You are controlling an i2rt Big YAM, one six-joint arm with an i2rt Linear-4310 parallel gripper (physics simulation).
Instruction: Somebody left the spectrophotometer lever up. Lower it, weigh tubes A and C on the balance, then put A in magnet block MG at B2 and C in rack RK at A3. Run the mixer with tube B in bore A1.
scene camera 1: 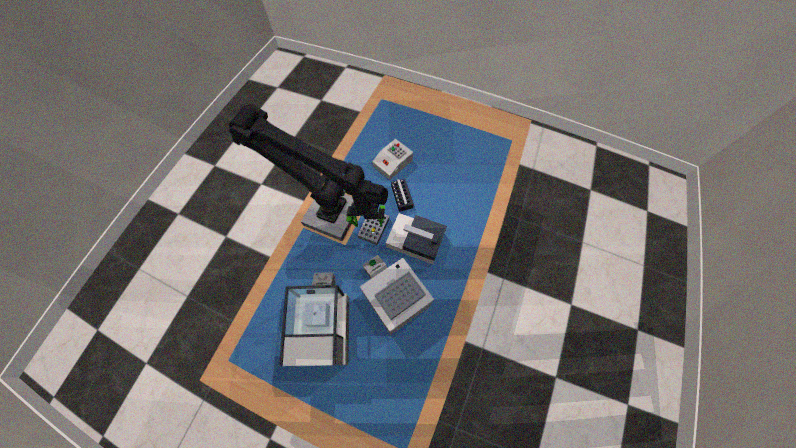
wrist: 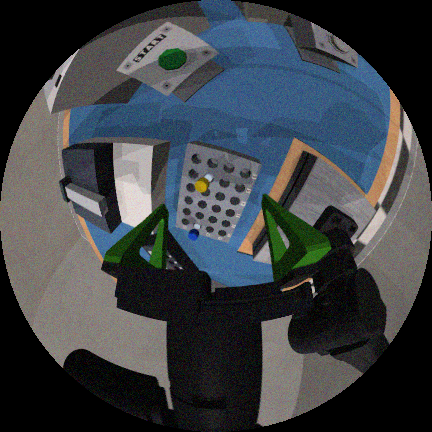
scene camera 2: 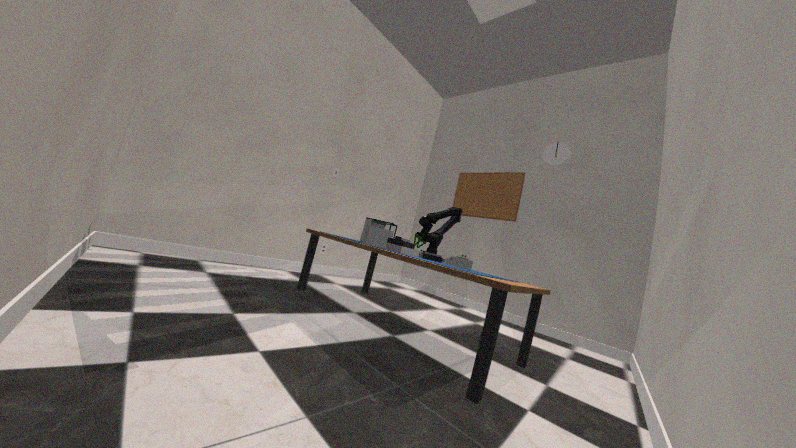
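Where they show: gripper, fingertip midpoint: [scene camera 1: 369,225] [wrist: 212,202] [scene camera 2: 415,246]; arm's base, origin of the base link: [scene camera 1: 331,208].
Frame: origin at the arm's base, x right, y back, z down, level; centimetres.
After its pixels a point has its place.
My gripper [scene camera 1: 367,215] {x 2.4, y -18.6, z -3.4 cm} [scene camera 2: 419,240] {x 2.4, y -18.6, z -3.4 cm} [wrist: 212,202] {x 2.4, y -18.6, z -3.4 cm} is open and empty above the grey tube rack [scene camera 1: 364,238] {x 6.6, y -17.8, z 1.3 cm} [wrist: 210,199] {x 0.3, y -19.0, z 0.6 cm}. A yellow-capped tube [scene camera 1: 373,229] {x 2.8, y -20.3, z -1.8 cm} [wrist: 201,185] {x 3.0, y -20.2, z -1.9 cm} stands in the rack. A blue-capped tube [wrist: 193,234] {x -4.1, y -19.9, z -1.9 cm} stands at the rack's end row, between the open fingers' sides in the wrist view. Tube letters are not readable. A white and dark instrument [scene camera 1: 398,230] {x -0.9, y -29.4, z -0.9 cm} [wrist: 132,185] {x 0.0, y -29.9, z -0.9 cm} with a pale bar [scene camera 1: 418,232] {x -0.8, y -37.6, z -6.2 cm} [wrist: 85,199] {x -0.6, y -35.1, z -6.2 cm} stands beside the rack. The black block [scene camera 1: 402,194] {x -16.6, y -24.9, z -1.1 cm} lies near it. The glass-sided balance [scene camera 1: 309,350] [scene camera 2: 374,233] stands farther off.
A white machine [scene camera 1: 397,323] {x 33.4, y -42.9, z -9.9 cm} with a grey gridded top stands near a green START button [scene camera 1: 373,263] {x 16.0, y -26.3, z -3.8 cm} [wrist: 172,59] {x 15.4, y -25.4, z -3.3 cm}. A small control box [scene camera 1: 323,279] {x 28.5, y -11.8, z -3.3 cm} [wrist: 337,45] adjoins the balance. A white keypad-like device [scene camera 1: 392,157] {x -31.5, y -14.2, z -2.6 cm} stands beyond the black block. The arm's base plate [scene camera 1: 328,225] {x 7.5, y -2.4, z -0.3 cm} borders the rack.
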